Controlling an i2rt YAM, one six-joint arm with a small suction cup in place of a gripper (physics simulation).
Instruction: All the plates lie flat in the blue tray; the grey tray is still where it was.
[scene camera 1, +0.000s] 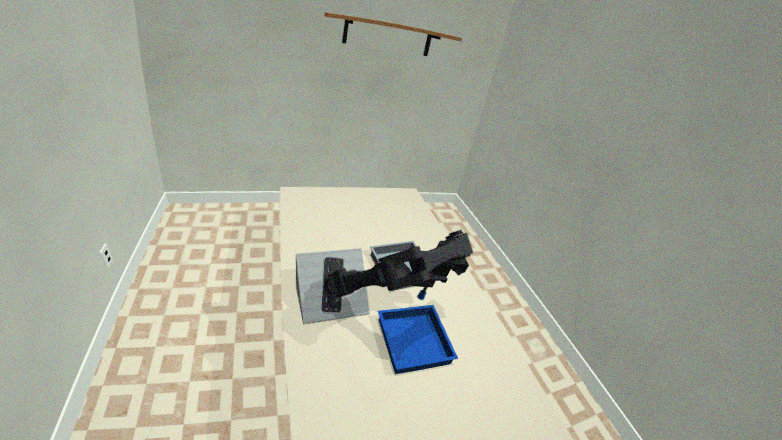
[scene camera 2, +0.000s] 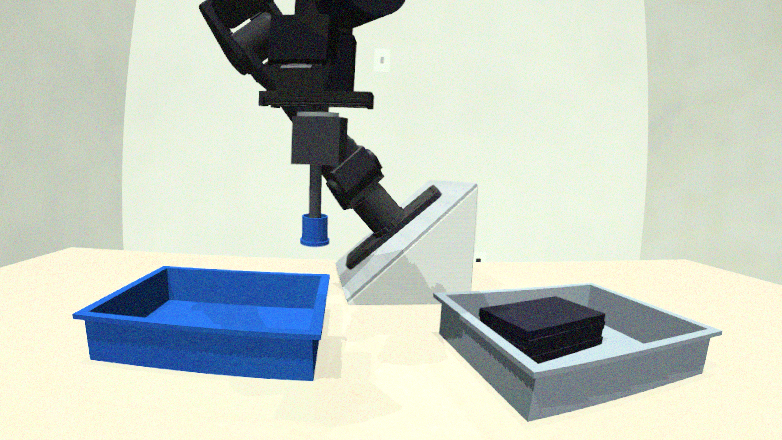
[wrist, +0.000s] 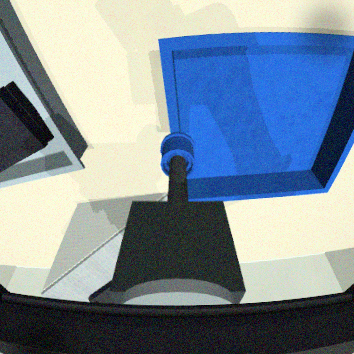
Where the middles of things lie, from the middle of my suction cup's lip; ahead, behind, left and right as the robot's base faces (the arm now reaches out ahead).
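Grey tray (scene camera 2: 644, 347): 100 mm below my suction cup, 20 mm ahead, 270 mm to the left. Blue tray (scene camera 2: 255, 324): 100 mm below my suction cup, 110 mm to the right, 30 mm behind.
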